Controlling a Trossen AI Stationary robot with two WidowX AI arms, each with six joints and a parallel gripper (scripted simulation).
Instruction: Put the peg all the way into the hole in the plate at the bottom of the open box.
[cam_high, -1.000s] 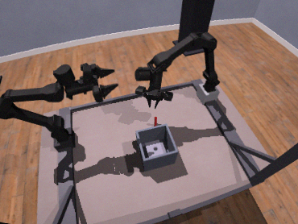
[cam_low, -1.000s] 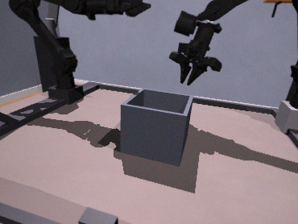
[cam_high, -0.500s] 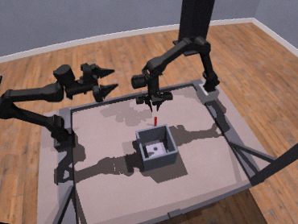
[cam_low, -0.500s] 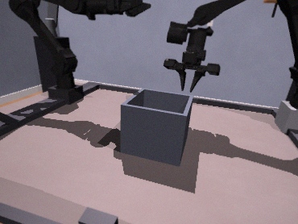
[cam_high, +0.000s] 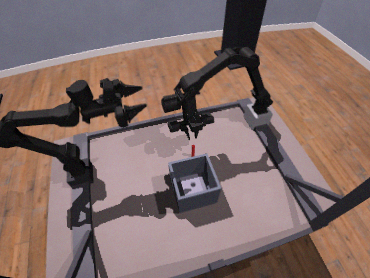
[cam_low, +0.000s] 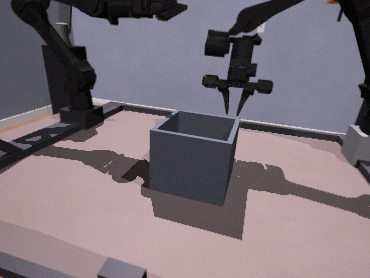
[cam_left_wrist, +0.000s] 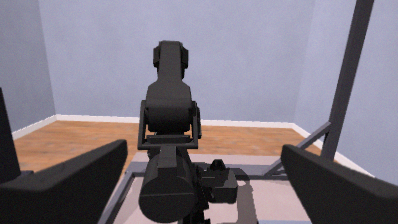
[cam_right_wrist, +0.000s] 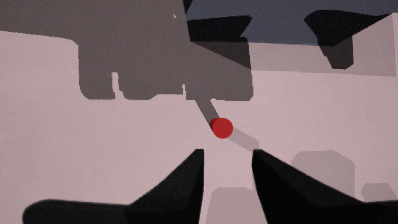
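Right now my right hand is 11 cm above the red peg and 2 cm past it. Also, from my right hand: light plate 19 cm behind, 10 cm below, 7 cm to the left.
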